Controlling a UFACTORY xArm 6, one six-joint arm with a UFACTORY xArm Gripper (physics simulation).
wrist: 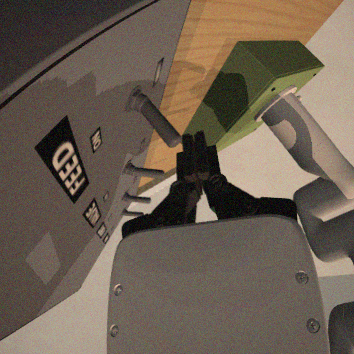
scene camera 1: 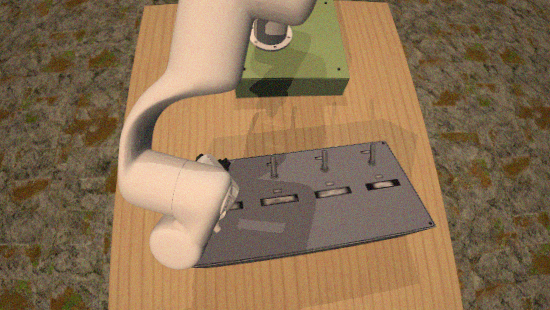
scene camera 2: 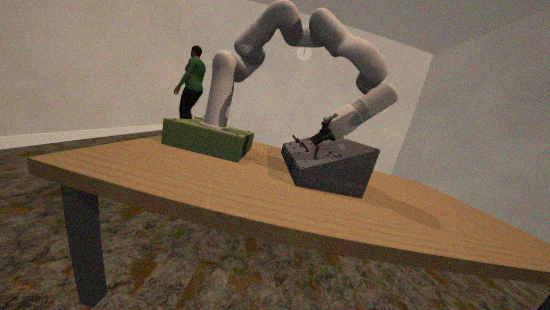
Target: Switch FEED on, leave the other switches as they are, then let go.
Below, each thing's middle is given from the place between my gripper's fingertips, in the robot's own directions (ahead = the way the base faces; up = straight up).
Now: the feed lever [wrist: 162, 126] 3 cm below my hand, 2 cm ahead of it and 1 cm to the right of it. The rest, counted from my hand: grey switch panel [scene camera 1: 305, 208]: 16 cm to the left, 11 cm ahead, 6 cm below.
